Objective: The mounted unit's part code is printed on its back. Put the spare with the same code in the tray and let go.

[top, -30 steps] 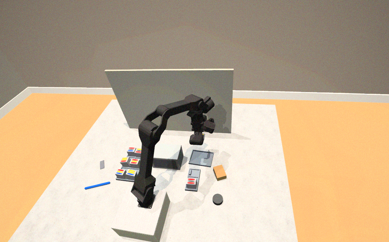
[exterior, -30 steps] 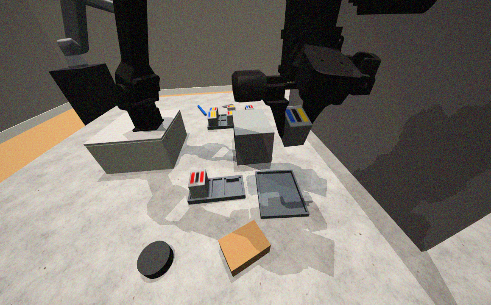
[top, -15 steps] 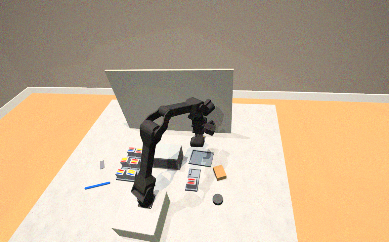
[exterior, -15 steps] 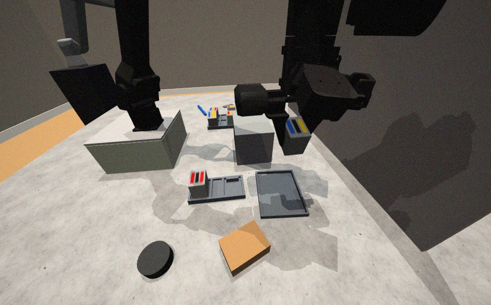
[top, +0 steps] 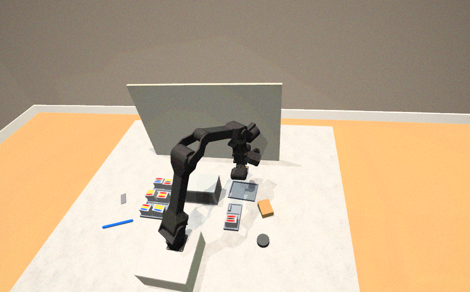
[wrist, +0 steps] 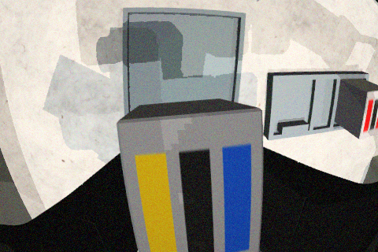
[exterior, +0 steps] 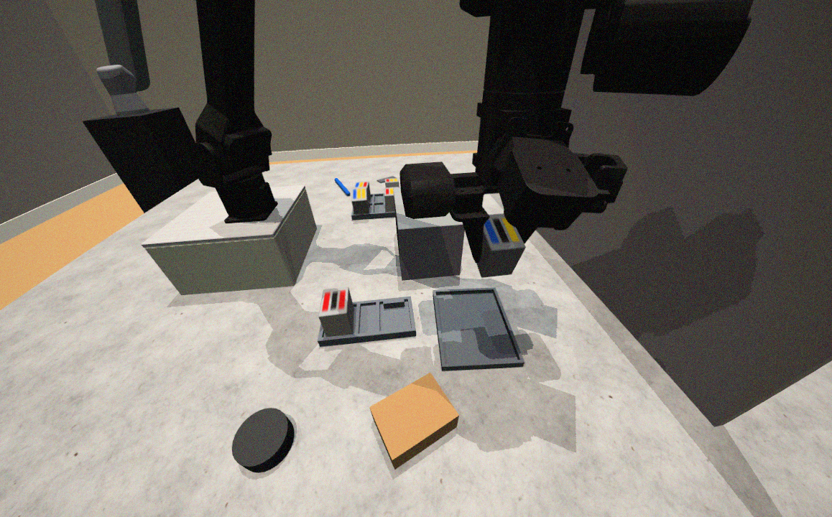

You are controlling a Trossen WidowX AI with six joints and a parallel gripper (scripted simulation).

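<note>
Now: gripper tip 1 cm past the grey tray and 12 cm above it. From my gripper tip the other things lie so: spare: 3 cm above; dark rack: 15 cm behind, 3 cm to the left, 11 cm below; mounted grey unit: 5 cm behind, 20 cm to the left, 7 cm below.
</note>
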